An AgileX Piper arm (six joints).
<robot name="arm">
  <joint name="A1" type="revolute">
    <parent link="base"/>
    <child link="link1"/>
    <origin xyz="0 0 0.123"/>
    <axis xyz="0 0 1"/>
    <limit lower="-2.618" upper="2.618"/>
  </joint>
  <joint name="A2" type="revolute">
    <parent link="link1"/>
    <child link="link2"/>
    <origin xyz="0 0 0"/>
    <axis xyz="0 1 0"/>
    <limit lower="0" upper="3.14"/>
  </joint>
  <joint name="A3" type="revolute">
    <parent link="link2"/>
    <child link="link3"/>
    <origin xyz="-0.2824 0 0.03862"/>
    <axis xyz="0 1 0"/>
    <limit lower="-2.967" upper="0"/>
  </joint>
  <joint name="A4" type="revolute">
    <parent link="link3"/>
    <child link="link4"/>
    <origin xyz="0.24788 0 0.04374"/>
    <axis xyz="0.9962 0 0.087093"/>
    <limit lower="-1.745" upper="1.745"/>
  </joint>
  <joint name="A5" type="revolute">
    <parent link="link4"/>
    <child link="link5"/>
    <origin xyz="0 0 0"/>
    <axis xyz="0 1 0"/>
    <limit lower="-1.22" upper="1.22"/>
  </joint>
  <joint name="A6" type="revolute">
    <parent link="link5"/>
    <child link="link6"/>
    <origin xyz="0.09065 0 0.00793"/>
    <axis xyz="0.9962 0 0.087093"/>
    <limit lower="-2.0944" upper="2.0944"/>
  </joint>
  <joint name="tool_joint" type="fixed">
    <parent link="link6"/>
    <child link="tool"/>
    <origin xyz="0 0 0" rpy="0 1.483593 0"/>
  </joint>
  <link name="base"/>
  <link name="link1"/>
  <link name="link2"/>
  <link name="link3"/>
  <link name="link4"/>
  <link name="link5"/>
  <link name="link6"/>
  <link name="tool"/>
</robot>
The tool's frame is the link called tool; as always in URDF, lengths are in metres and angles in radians.
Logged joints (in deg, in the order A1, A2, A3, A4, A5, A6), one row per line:
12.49, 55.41, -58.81, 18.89, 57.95, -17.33
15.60, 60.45, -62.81, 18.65, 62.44, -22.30
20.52, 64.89, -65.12, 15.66, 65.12, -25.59
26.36, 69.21, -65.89, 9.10, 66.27, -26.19
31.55, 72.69, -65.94, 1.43, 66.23, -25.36
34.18, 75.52, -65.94, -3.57, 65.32, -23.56
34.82, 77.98, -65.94, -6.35, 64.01, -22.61
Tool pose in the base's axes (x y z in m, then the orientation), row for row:
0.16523, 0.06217, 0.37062, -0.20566, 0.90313, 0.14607, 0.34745
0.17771, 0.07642, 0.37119, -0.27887, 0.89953, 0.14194, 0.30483
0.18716, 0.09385, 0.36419, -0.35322, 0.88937, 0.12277, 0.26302
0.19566, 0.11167, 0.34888, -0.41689, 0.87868, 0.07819, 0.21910
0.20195, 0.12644, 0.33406, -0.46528, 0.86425, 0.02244, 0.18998
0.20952, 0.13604, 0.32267, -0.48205, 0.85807, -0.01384, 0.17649
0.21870, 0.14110, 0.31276, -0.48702, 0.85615, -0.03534, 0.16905
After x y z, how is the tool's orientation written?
As a quaternion, x y z w.
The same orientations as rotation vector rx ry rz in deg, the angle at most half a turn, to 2 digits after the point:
-30.56, 134.20, 21.71
-42.31, 136.48, 21.54
-54.73, 137.81, 19.02
-66.09, 139.31, 12.40
-74.92, 139.17, 3.61
-78.20, 139.19, -2.25
-79.33, 139.45, -5.76

